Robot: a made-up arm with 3 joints.
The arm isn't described. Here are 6 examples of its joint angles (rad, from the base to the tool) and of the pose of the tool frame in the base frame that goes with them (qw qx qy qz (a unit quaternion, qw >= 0); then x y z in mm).
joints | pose
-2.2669 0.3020 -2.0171 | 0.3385 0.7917 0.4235 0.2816 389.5 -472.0 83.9
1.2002 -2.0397 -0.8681 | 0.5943 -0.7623 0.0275 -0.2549 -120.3 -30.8 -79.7
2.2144 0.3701 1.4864 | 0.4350 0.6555 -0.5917 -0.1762 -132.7 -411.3 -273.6
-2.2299 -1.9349 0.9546 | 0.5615 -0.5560 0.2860 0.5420 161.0 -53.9 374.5
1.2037 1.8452 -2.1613 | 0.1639 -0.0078 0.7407 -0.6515 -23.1 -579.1 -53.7
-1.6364 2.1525 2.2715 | 0.4459 0.0606 -0.6916 0.5650 -42.0 -568.3 368.9
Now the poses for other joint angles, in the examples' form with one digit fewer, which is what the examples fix.
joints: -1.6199 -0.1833 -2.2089
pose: 0.250 0.616 0.381 0.643 388 -330 323
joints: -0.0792 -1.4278 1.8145
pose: 0.486 -0.427 -0.497 -0.579 -232 -36 276
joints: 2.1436 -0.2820 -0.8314
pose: 0.483 -0.413 -0.768 0.078 -183 -318 -277
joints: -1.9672 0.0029 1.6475
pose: 0.376 -0.610 0.566 -0.407 440 -305 234
